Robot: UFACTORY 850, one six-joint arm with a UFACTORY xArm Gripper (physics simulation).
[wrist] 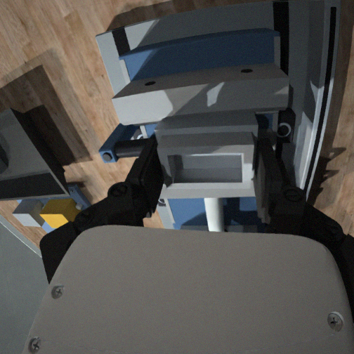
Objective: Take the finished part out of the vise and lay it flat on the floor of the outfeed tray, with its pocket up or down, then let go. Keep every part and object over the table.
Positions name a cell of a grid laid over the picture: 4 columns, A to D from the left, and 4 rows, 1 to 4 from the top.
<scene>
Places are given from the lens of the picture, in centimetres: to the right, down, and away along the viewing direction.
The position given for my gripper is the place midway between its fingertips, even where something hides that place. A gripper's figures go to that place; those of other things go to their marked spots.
my gripper (C2): 2, -1, 14
yellow block (A3): -20, 6, 32
</scene>
